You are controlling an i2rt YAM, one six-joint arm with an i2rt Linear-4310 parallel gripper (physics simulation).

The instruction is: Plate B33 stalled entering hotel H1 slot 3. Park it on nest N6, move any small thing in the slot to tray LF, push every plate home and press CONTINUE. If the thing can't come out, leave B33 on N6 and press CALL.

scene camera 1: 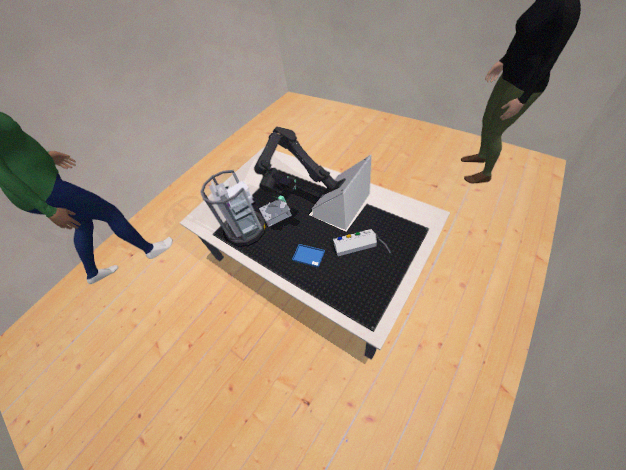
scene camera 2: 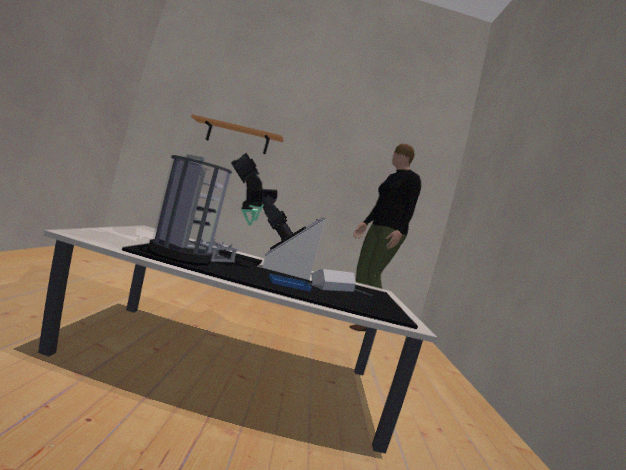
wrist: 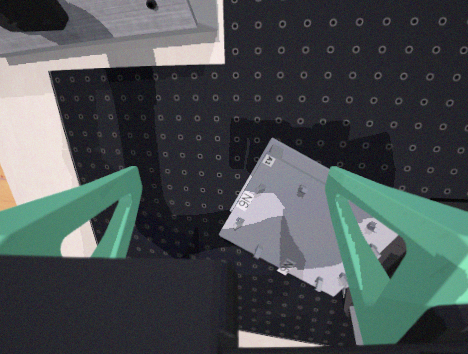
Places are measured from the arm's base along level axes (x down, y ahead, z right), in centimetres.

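Where they show: gripper, fingertip midpoint: (scene camera 1: 290,195) (scene camera 2: 252,222) (wrist: 233,177); arm's base, origin of the base link: (scene camera 1: 334,187) (scene camera 2: 288,238).
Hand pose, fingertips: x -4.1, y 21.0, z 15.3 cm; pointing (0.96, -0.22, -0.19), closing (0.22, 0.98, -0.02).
Things, the pixels of their top centre, and the offset from my fingertips. Level surfaces: height alone.
- Nest N6, middle of its top: (wrist: 304,242) (scene camera 2: 217,241) (scene camera 1: 273,207) dz +12.0, dx +11.6, dy +5.4 cm
- Hotel H1, middle of its top: (scene camera 2: 202,158) (scene camera 1: 221,182) dz +20.9, dx -20.7, dy +24.3 cm
- blue tray, middle of its top: (scene camera 2: 290,280) (scene camera 1: 308,254) dz -24.1, dx +17.4, dy +18.2 cm
- white button box, middle of its top: (scene camera 2: 336,269) (scene camera 1: 354,236) dz -41.4, dx +10.8, dy -1.5 cm
- black perforated mat, its level: dx +19.1 cm
- white table, its level: dx +20.4 cm
My gripper (scene camera 1: 288,190) (scene camera 2: 251,216) (wrist: 233,177) has green fingers spread wide, with nothing between them, and hangs above the mat beside nest N6. Nest N6 (scene camera 1: 275,211) (scene camera 2: 223,253) (wrist: 320,230) is a grey platform with small pegs and no plate on it; the right finger overlaps it in the wrist view. Hotel H1 (scene camera 1: 237,240) (scene camera 2: 184,207) is a tall round rack beside the nest. Shelves or plates show inside it, but B33, slot 3 and any small thing cannot be made out. A blue tray (scene camera 1: 307,254) (scene camera 2: 289,282) lies on the mat, its label unreadable. A white button box (scene camera 1: 355,244) (scene camera 2: 334,280) has blue, yellow and green buttons.
The arm rises from a sloped grey pedestal (scene camera 1: 358,199) (scene camera 2: 298,255) beside the button box. A cable runs off the box. A black perforated mat (scene camera 1: 364,298) (wrist: 325,50) covers much of the white table (scene camera 1: 404,298). Two people stand near the table.
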